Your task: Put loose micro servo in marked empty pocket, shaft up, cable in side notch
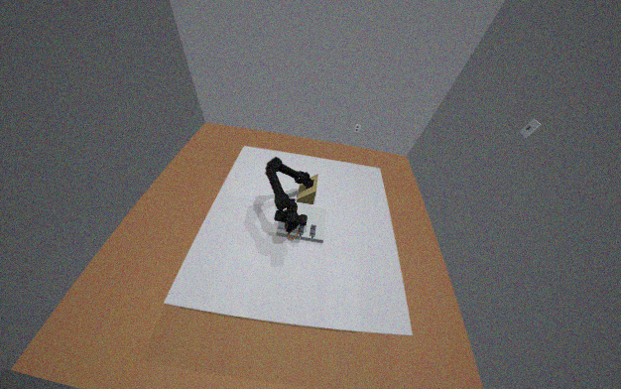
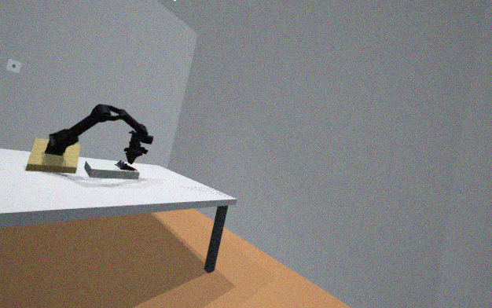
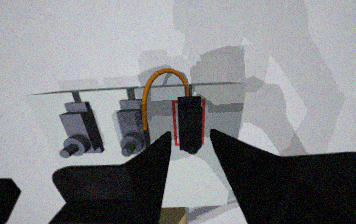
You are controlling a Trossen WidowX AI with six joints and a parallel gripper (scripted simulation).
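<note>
Right now the deck is 120 mm behind my gripper tip, 70 mm to the left of it and 60 mm below it.
</note>
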